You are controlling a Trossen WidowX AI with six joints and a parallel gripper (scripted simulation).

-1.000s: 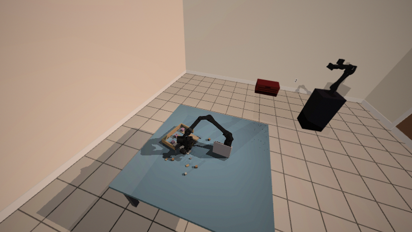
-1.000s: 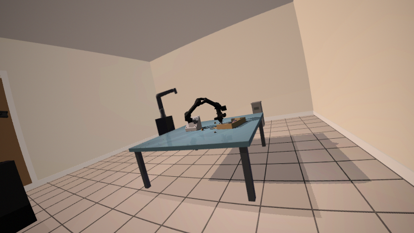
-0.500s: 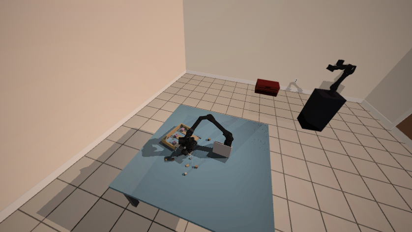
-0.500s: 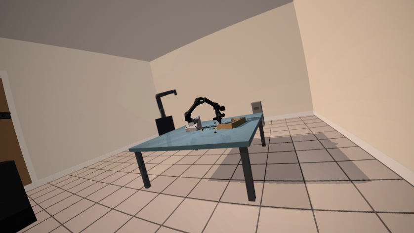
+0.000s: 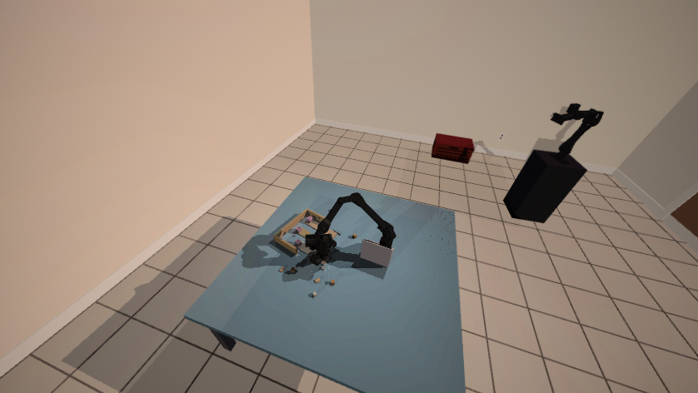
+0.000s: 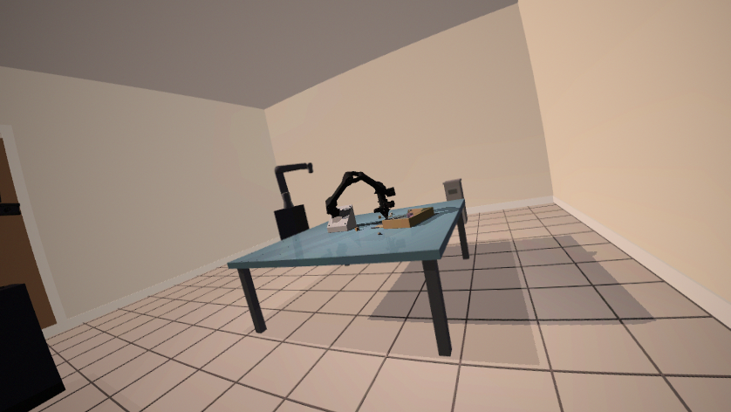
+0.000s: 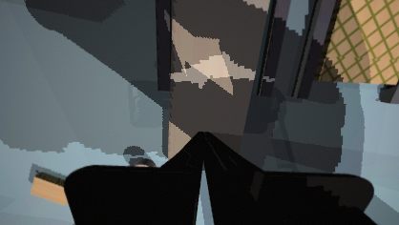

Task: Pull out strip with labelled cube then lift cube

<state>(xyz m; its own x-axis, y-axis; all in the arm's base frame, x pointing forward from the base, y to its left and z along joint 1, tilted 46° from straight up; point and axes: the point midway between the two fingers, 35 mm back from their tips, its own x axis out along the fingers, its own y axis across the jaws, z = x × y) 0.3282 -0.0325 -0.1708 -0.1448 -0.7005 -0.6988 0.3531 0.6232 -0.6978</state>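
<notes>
My gripper tip is now 90 mm short of the beige strip and 40 mm to the left of it. The rest, counted from my gripper tip: wooden block (140 mm to the left, 10 mm behind).
</notes>
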